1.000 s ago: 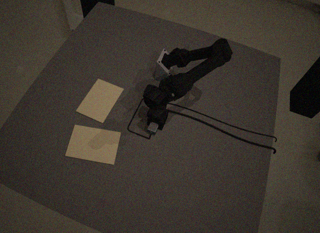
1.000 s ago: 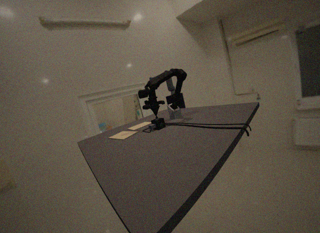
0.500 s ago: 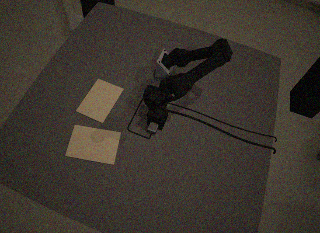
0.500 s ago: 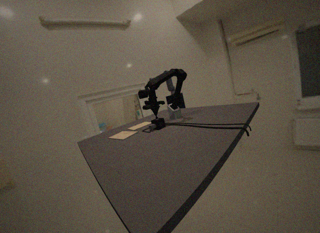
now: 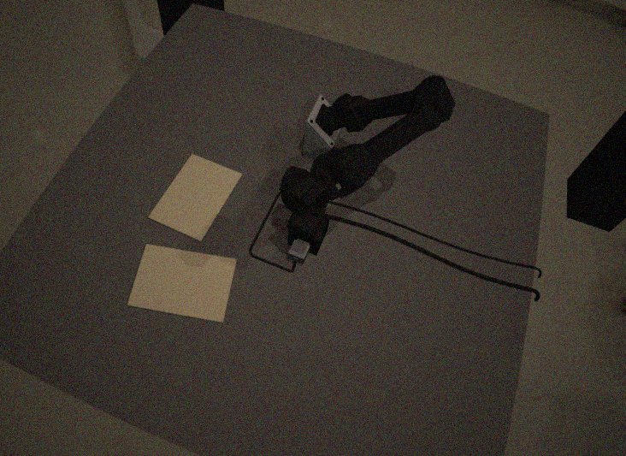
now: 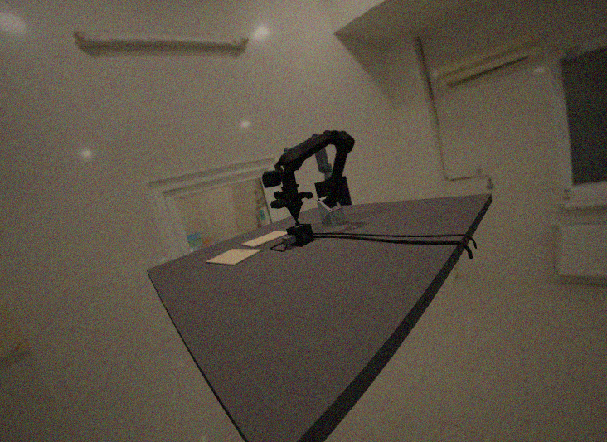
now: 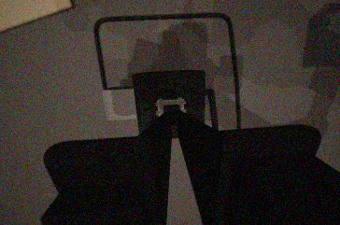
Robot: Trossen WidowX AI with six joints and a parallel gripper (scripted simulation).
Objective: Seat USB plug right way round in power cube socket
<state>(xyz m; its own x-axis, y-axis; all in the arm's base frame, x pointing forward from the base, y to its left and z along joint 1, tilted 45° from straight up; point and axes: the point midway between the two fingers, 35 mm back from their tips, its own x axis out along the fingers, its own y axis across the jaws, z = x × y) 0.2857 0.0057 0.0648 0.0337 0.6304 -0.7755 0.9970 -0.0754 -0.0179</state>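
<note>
My gripper tip is 2 cm above the USB plug. Round my gripper tip: USB socket 4 cm below.
</note>
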